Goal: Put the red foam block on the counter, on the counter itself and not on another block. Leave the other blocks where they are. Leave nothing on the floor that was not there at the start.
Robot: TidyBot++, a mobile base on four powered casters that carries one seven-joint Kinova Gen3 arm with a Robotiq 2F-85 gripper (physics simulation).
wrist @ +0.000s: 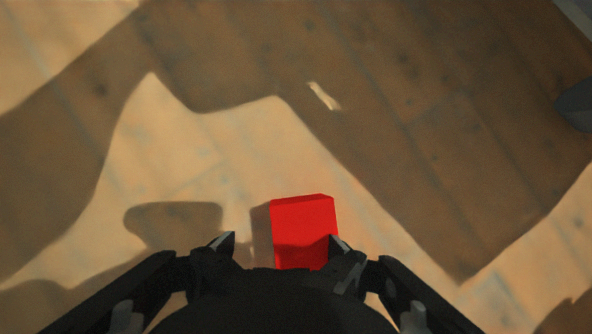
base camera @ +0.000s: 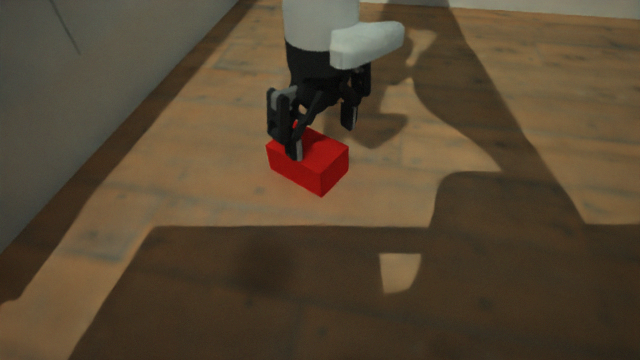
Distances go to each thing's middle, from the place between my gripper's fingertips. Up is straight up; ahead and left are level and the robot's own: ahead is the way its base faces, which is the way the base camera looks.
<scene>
I see my gripper 10 mm past the red foam block (base camera: 325, 162), 20 mm to the right of it and 20 mm above it.
</scene>
